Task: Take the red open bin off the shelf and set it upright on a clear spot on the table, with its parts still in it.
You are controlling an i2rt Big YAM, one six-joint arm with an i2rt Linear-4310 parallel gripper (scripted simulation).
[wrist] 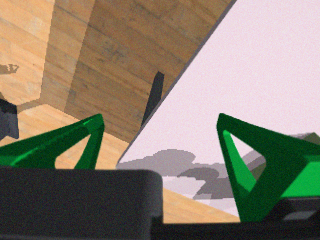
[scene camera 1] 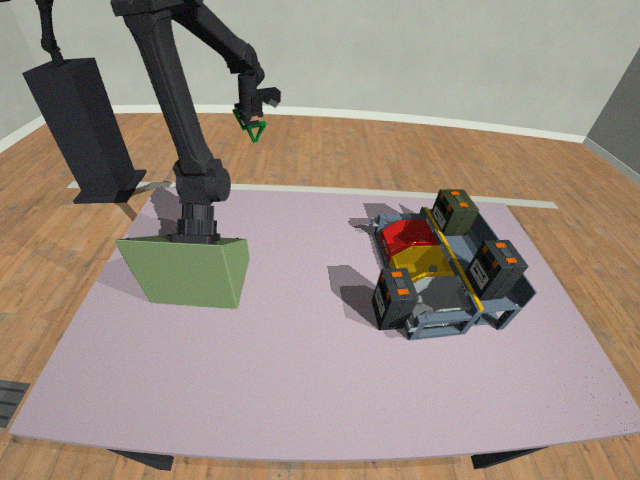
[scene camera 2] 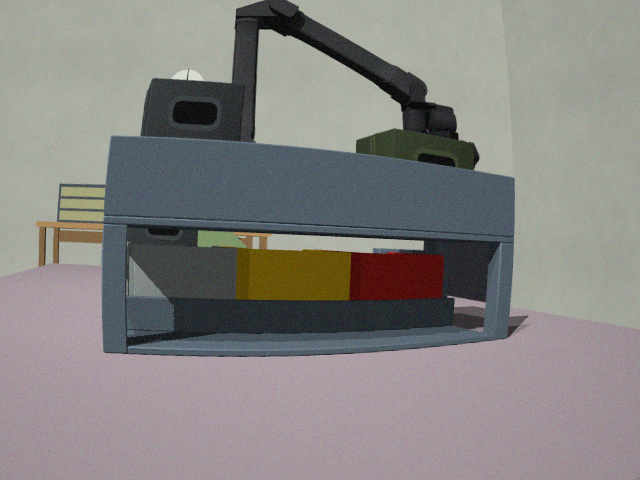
red open bin: scene camera 1 403, 234; scene camera 2 374, 276; not seen in the wrist view (out of frame)
yellow bin: scene camera 1 417, 259; scene camera 2 262, 274; not seen in the wrist view (out of frame)
